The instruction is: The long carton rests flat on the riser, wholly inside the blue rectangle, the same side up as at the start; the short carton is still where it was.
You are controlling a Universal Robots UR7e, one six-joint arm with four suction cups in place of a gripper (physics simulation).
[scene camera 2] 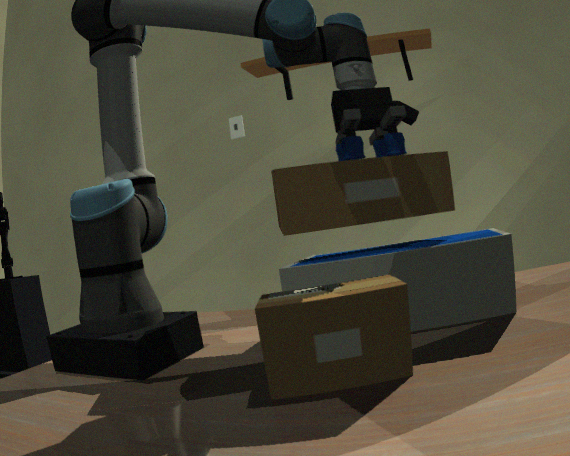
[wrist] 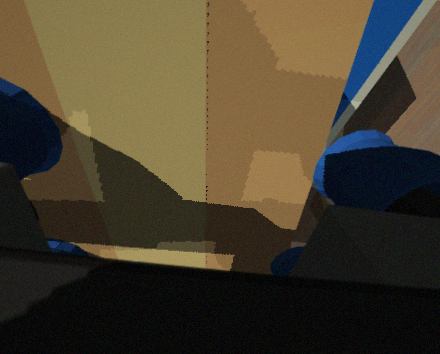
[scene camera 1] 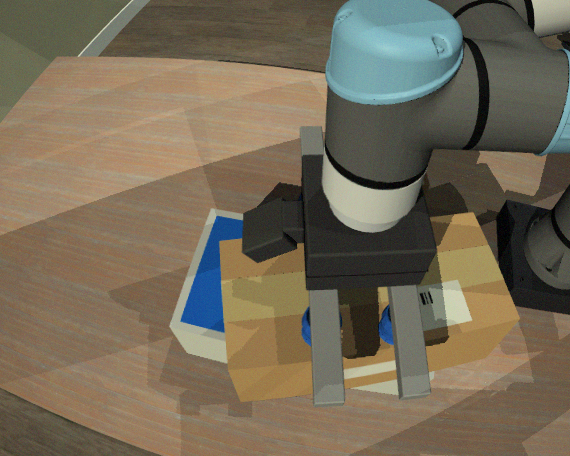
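Note:
The long carton hangs roughly level from my suction gripper, whose blue cups sit against its top face. A barcode label shows on that top in scene camera 1. The carton is in the air, with a gap between it and the riser in scene camera 2. The blue rectangle is partly covered from view by the carton. The short carton stands on the table in front of the riser; it is hidden in scene camera 1.
The arm's dark base stands on the table, to the right in scene camera 1. A brown wall shelf is behind the arm. A black block stands at the far left in scene camera 2.

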